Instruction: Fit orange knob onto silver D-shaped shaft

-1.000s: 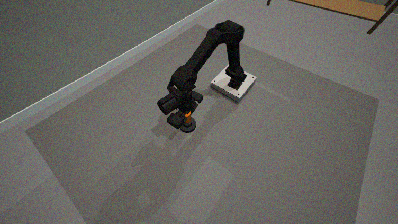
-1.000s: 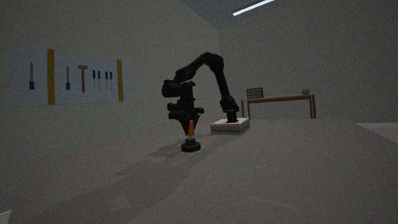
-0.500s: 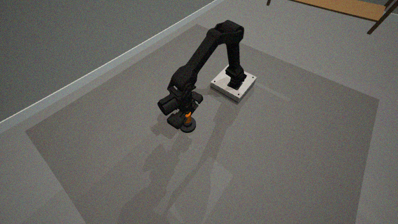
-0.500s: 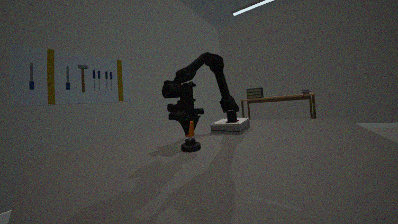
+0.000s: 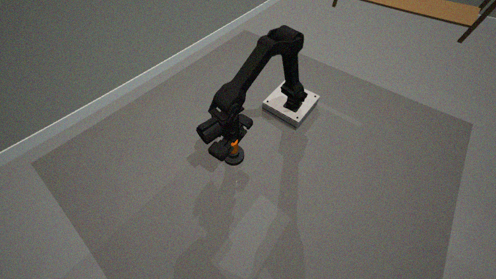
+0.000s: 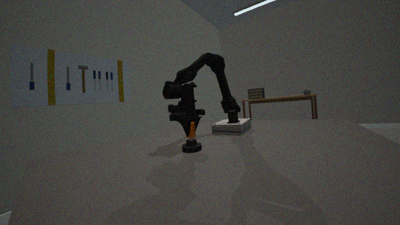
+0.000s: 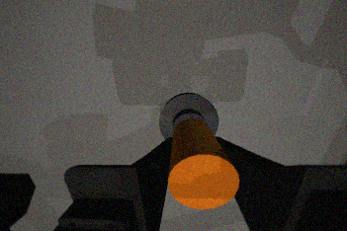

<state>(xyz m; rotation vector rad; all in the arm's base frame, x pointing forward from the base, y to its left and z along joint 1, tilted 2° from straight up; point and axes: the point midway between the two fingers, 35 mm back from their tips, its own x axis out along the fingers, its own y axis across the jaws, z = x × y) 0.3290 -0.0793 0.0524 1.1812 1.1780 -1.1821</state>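
My gripper tip is now 40 mm above the dark round pedestal. Round my gripper tip: orange knob 30 mm above.
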